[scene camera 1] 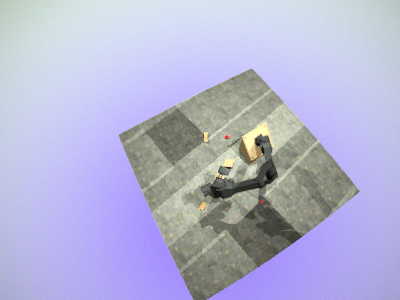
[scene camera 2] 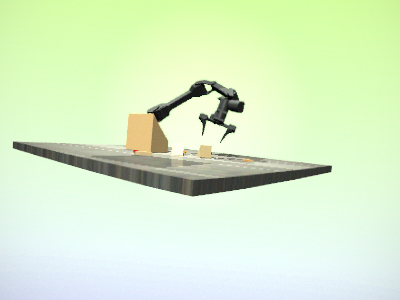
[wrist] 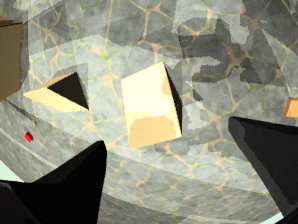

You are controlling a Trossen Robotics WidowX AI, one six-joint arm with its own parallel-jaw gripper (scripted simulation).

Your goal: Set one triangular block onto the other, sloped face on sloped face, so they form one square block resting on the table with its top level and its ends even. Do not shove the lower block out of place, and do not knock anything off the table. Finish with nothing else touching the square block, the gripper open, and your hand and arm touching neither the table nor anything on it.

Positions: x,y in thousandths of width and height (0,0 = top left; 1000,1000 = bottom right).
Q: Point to a tan triangular block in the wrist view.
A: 216,417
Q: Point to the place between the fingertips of my gripper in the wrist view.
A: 569,605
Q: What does my gripper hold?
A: Nothing.
